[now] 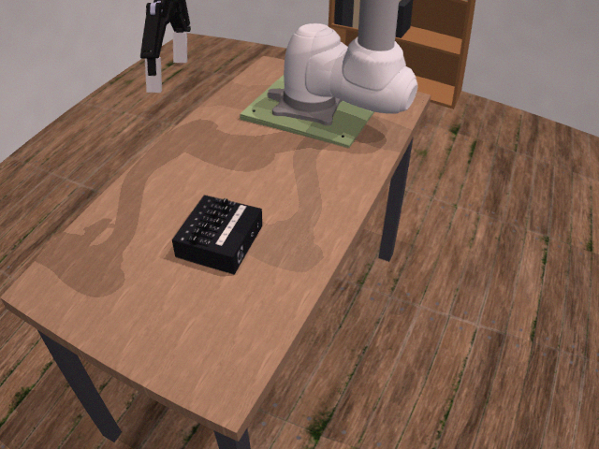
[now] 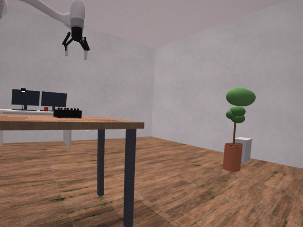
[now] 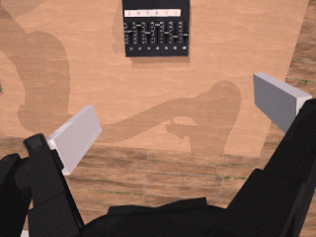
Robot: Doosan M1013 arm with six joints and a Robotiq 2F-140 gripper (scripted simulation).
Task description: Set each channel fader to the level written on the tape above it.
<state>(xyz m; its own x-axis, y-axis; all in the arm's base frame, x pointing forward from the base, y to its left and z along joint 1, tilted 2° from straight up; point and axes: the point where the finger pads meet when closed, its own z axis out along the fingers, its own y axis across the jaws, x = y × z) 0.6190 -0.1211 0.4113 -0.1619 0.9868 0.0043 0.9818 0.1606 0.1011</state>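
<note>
Right now my hand is 360 mm above the channel 1 fader, 70 mm to the right of it and 70 mm past it. Round my hand: channel 6 fader (360 mm below, 50 mm to the left, 30 mm ahead); then channel 4 fader (360 mm below, 80 mm to the left, 10 mm behind); then master fader (360 mm below, 60 mm ahead, 50 mm to the left).
</note>
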